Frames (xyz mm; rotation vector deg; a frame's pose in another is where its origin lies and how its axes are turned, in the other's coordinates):
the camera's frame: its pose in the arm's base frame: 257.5 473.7 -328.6 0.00 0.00 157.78
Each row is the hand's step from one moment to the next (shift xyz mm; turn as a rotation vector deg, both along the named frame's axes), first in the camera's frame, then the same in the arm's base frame.
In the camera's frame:
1: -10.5 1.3 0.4 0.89 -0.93 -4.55
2: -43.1 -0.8 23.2 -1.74 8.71 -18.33
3: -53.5 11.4 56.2 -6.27 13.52 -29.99
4: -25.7 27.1 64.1 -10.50 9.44 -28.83
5: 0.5 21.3 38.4 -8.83 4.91 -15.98
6: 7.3 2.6 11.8 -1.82 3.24 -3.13
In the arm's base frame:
1: 9.2 -5.2 0.4 -0.47 1.20 -4.55
2: 40.2 -15.6 23.2 -1.68 -8.72 -18.33
3: 45.2 -30.8 56.2 0.69 -14.89 -29.99
4: 13.5 -34.8 64.1 6.15 -12.71 -28.83
5: -8.5 -19.5 38.4 6.32 -7.88 -15.98
6: -7.7 0.4 11.8 0.46 -3.69 -3.13

